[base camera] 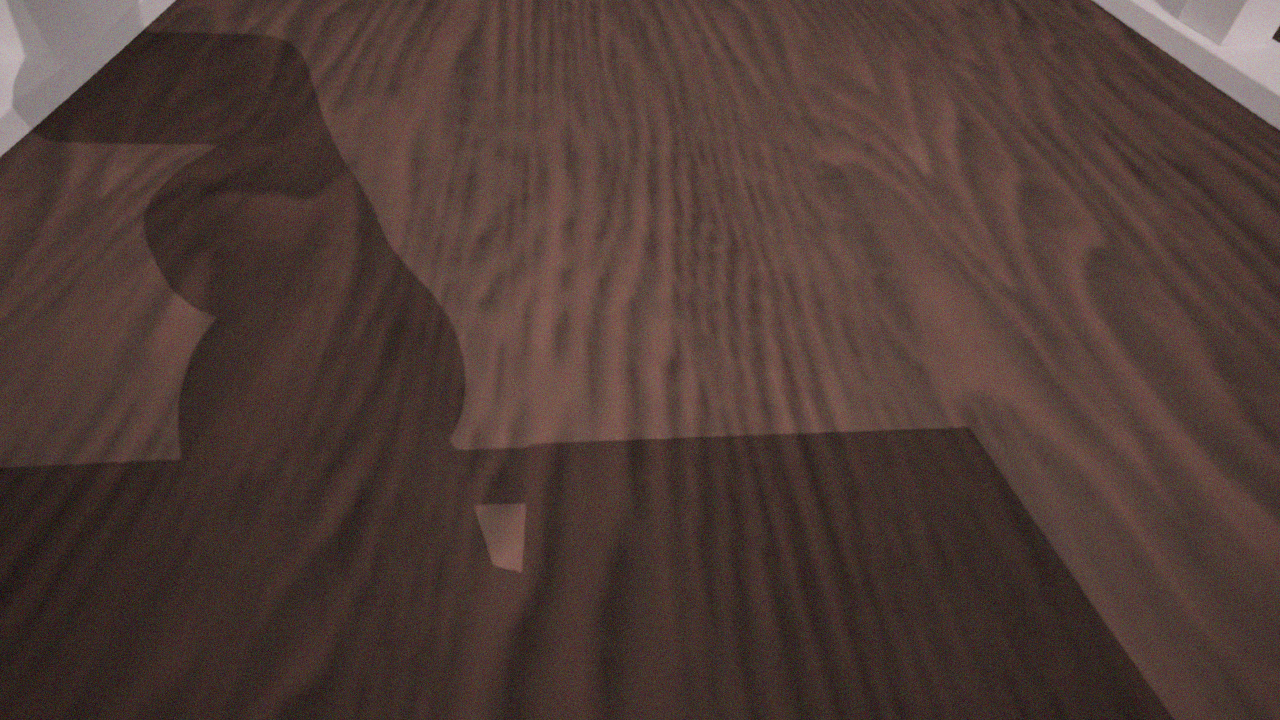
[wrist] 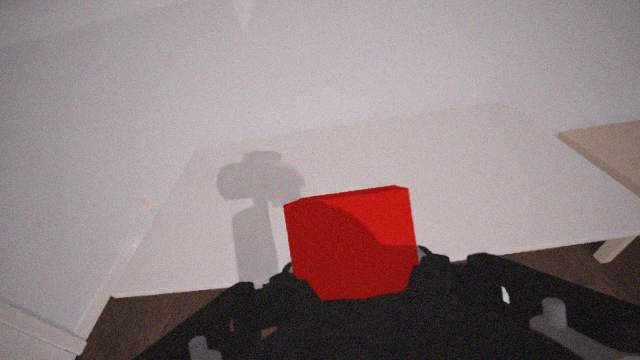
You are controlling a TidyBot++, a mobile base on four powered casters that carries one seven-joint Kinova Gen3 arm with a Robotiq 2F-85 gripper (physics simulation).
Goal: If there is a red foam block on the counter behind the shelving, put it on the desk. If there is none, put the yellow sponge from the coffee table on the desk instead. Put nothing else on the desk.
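Places are measured from the arm's base along level axes (x left, y back, z up), in millimetres.
Where they show: gripper, fingertip midpoint: (wrist: pixel 355 261).
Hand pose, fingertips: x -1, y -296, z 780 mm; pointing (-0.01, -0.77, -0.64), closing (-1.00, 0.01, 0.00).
After its pixels a point has its place.
The red foam block (wrist: pixel 352 242) @(y -279, x 0, z 824 mm) is held between the fingers of my gripper (wrist: pixel 355 261) @(y -296, x -1, z 779 mm) in the wrist view. The gripper is shut on it. Behind and below the block in that view lies the white desk top (wrist: pixel 465 180) @(y -814, x -412, z 324 mm), with the shadow of the arm and gripper on its left part. The block appears raised above the desk's near part; its exact height cannot be told. The yellow sponge and the counter do not show in these views.
The corner of the wooden coffee table (wrist: pixel 612 150) @(y -1143, x -1358, z 54 mm) shows at the right of the wrist view. A wall (wrist: pixel 350 65) @(y -1367, x -126, z 578 mm) stands behind the desk. White desk legs (base camera: pixel 1190 53) (wrist: pixel 612 250) @(y -809, x -1257, z -286 mm) show at the right. In the base camera view, brown wooden floor (base camera: pixel 671 268) @(y -567, x -49, z -396 mm) carries the robot's shadow.
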